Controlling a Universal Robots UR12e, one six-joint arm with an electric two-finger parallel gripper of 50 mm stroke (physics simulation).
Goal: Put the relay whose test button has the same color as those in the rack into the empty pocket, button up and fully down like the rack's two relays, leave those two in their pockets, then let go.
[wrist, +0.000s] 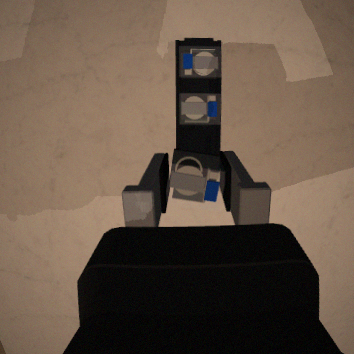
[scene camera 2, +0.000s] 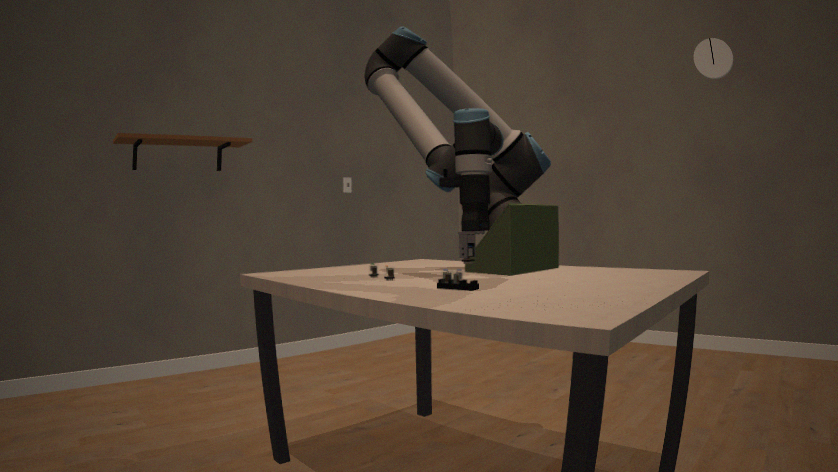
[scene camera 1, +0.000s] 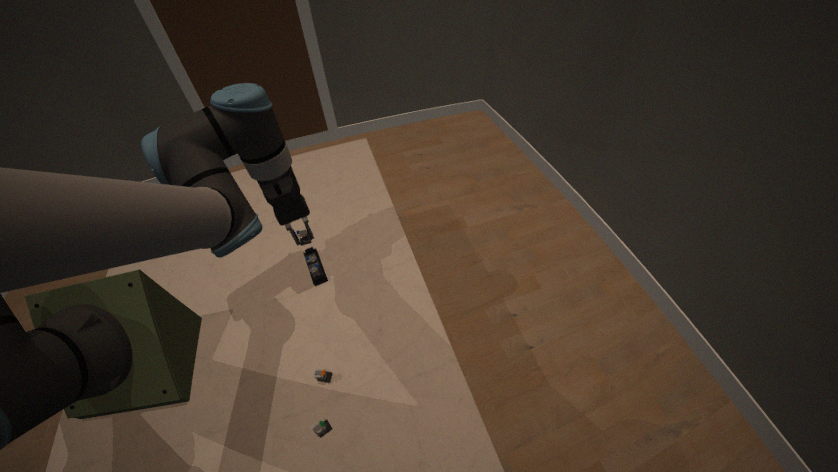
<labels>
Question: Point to a black rack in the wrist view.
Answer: At 205, 138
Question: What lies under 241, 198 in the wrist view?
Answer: My gripper.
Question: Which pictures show my gripper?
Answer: The wrist view, scene camera 2 and scene camera 1: all of them.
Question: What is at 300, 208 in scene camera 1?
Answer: My gripper.
</labels>
